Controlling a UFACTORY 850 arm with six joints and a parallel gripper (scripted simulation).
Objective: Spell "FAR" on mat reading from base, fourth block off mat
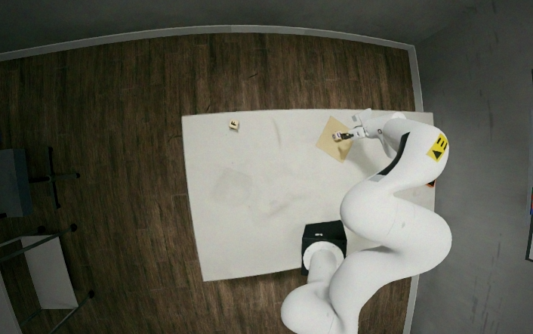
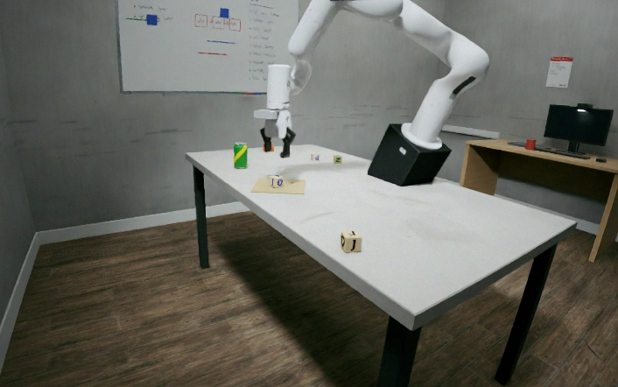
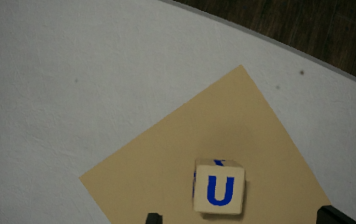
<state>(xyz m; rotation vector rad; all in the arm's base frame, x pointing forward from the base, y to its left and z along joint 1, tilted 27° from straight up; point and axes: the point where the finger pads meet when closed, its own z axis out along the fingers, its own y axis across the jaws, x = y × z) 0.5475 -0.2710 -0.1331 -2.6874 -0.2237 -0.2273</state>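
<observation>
Now: the tan mat 14 cm below my hand, 2 cm behind it and 1 cm to the right of it. The rest, counted from my hand: yellow can (37 cm to the right, 8 cm below, 7 cm behind); then dark object (46 cm to the right, 43 cm behind, 13 cm below); then small orange object (70 cm to the right, 48 cm behind, 13 cm below).
</observation>
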